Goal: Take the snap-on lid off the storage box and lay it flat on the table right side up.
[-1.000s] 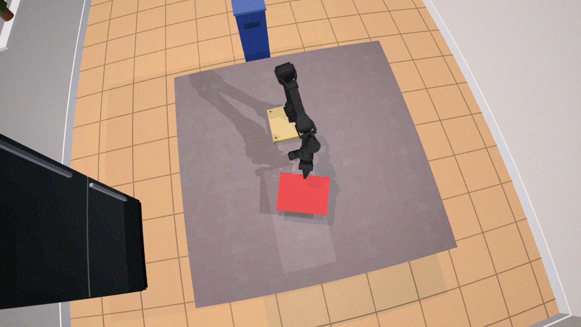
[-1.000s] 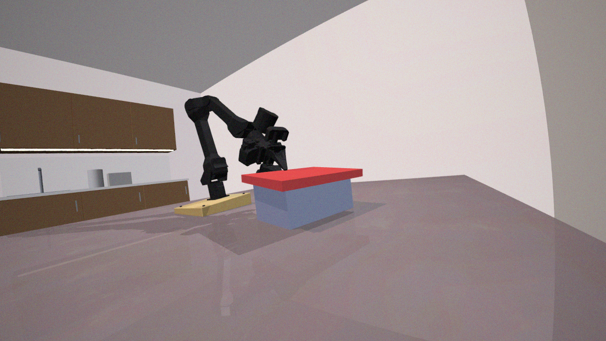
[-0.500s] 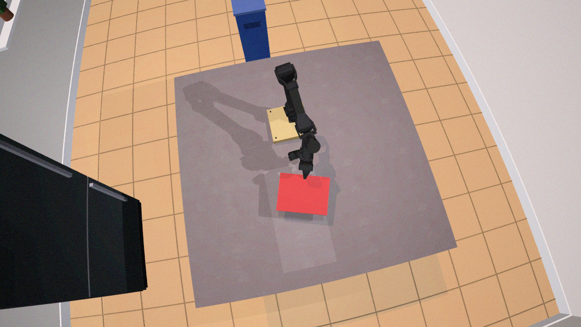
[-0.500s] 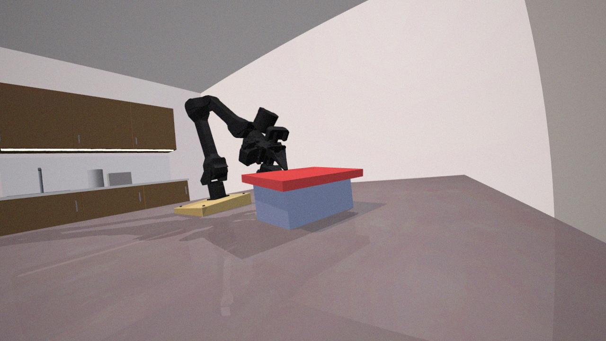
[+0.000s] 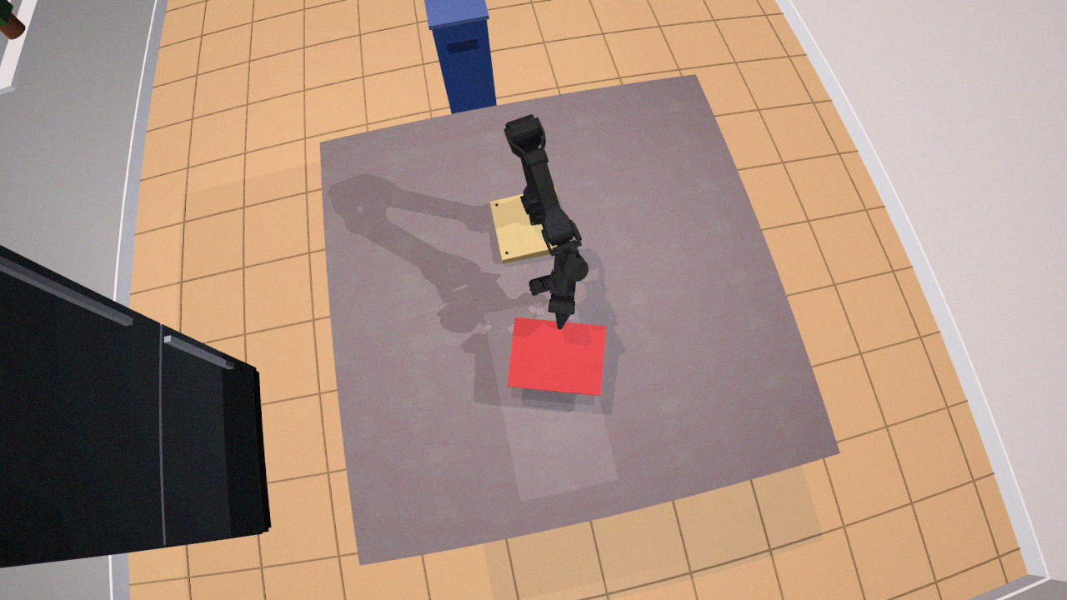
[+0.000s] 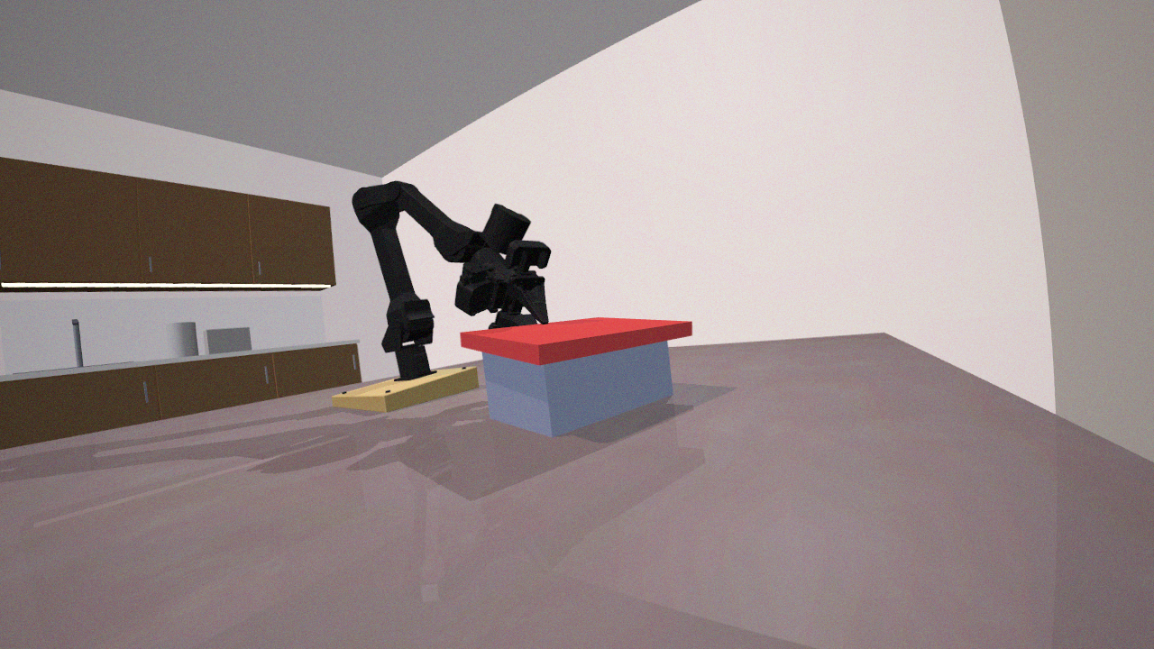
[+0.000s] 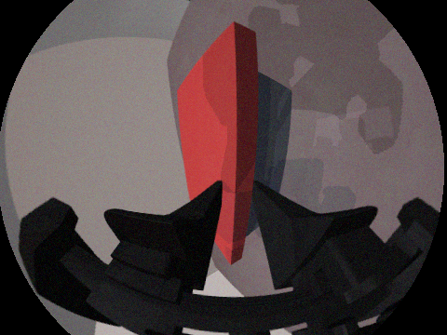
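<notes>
My gripper tip is now 7 cm short of the red lid and 2 cm to the left of it. The rest, counted from my gripper tip: storage box 7 cm ahead, 2 cm to the right, 5 cm below.
</notes>
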